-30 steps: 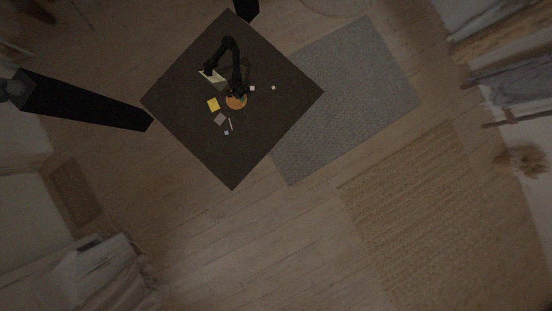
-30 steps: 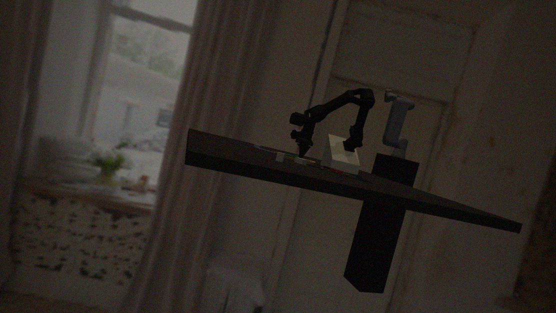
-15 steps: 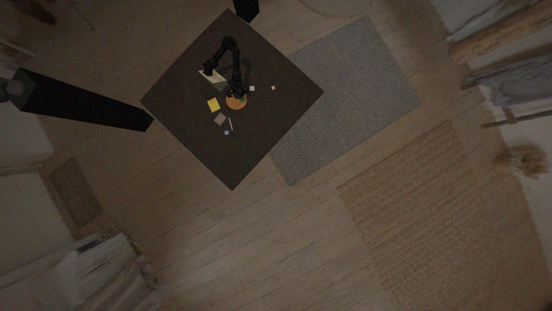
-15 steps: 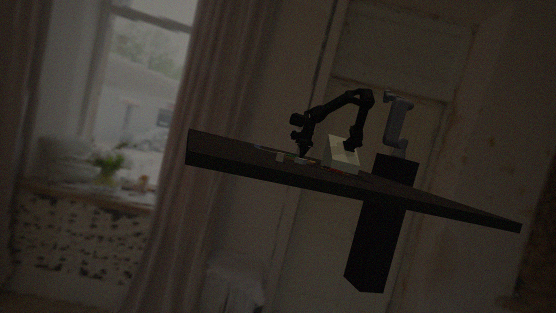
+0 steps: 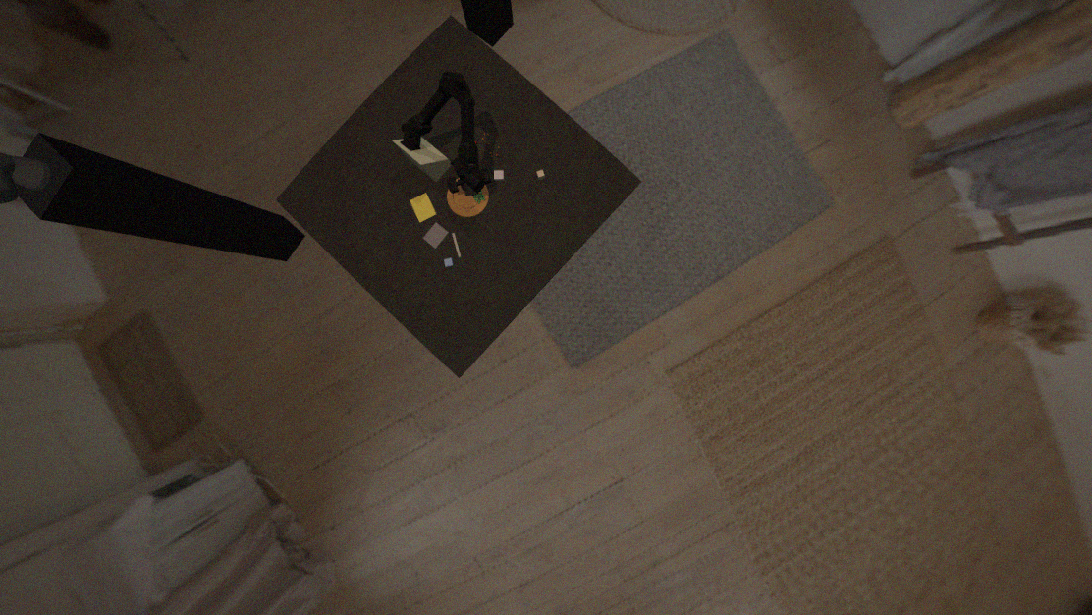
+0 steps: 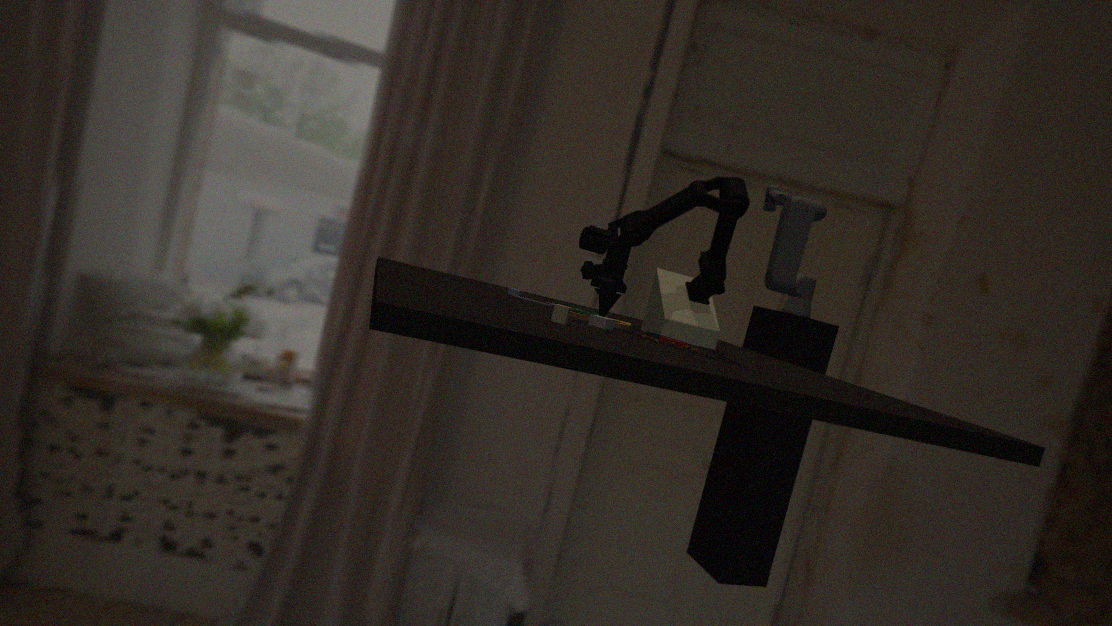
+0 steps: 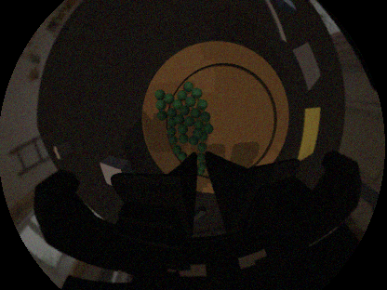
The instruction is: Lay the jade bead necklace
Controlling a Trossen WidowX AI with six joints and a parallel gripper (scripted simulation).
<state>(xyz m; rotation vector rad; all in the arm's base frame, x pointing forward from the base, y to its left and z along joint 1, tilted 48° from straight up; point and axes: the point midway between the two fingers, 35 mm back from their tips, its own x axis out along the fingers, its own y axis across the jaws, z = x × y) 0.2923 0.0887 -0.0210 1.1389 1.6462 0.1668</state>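
The round bead board is 50 mm to the right of my gripper tip and 10 mm below it. Also, from my gripper tip: yellow square 140 mm behind, 220 mm to the right, 10 mm below; then grey-white block 60 mm ahead, 120 mm to the left; then red item 130 mm behind, 140 mm to the left, 10 mm below.
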